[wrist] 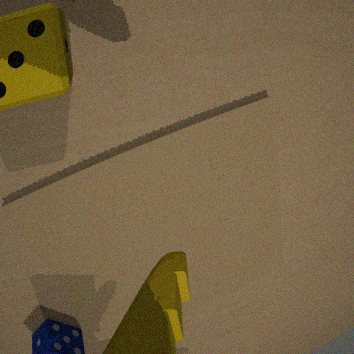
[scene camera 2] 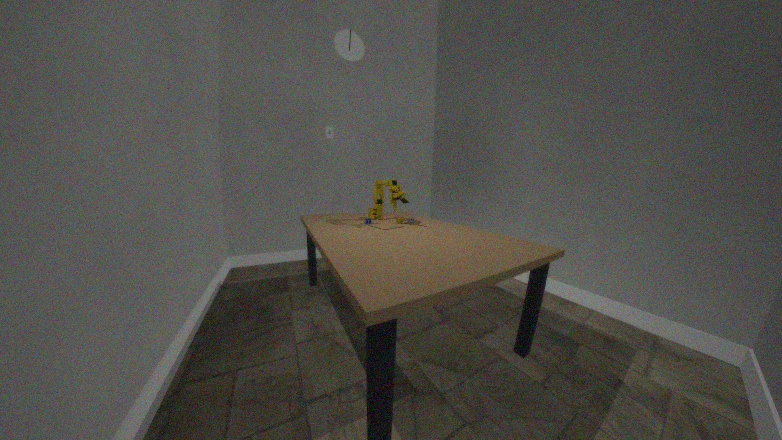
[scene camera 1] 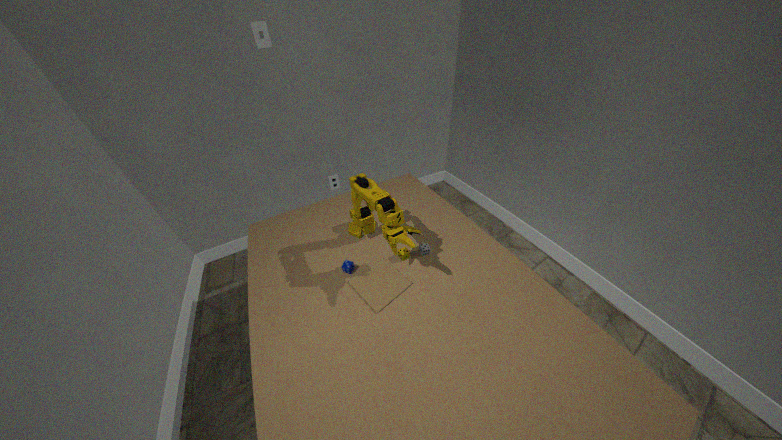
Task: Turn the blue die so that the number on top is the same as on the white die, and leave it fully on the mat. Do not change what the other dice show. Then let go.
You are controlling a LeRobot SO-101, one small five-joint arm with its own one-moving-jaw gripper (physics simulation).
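Frame: origin at the arm's base, x right, y ahead, z up, level; millimetres.
Where they show: hand at its tool point: (wrist: 186, 269) (scene camera 2: 396, 211) (scene camera 1: 396, 254); arm's base at its link origin: (scene camera 2: 376, 219) (scene camera 1: 364, 231).
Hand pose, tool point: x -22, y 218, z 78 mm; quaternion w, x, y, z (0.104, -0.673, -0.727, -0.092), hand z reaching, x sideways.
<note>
Things, the pixels of their top centre, and the offset from my tool point. Level surfaces: height alone.
- blue die at its top centre: (scene camera 1: 347, 264) (scene camera 2: 368, 218) dy -77, dx +136, dz -48 mm
- tan mat at its top centre: (wrist: 176, 249) (scene camera 1: 379, 282) (scene camera 2: 386, 225) dy +18, dx +70, dz -74 mm
- white die at its top centre: (scene camera 1: 424, 246) dy -17, dx -117, dz -48 mm
- yellow die at its top centre: (wrist: 15, 59) (scene camera 1: 403, 250) (scene camera 2: 399, 218) dy -36, dx -46, dz -48 mm
- wooden table at its surface level: dz -78 mm
The blue die (scene camera 1: 348, 267) (scene camera 2: 368, 221) (wrist: 59, 340) rests off the mat, near its left corner in scene view 1. The wrist view cuts it off at the bottom left; one face there shows several pips. The tan mat (scene camera 1: 377, 290) (wrist: 225, 200) has a thin dark edge line. The white die (scene camera 1: 424, 249) looks grey in shadow; its top number is too small to read, and it does not show in the wrist view. My gripper (scene camera 1: 416, 240) (scene camera 2: 400, 207) is open and empty over the white and yellow dice side. One notched jaw shows in the wrist view.
The yellow die (scene camera 1: 403, 253) (scene camera 2: 400, 220) (wrist: 35, 55) rests off the mat near my gripper, beside the white die in scene view 1. In the wrist view its large face shows three pips and is partly cut off. The arm base stands behind the mat on the wooden table (scene camera 1: 464, 350) (scene camera 2: 426, 257).
</note>
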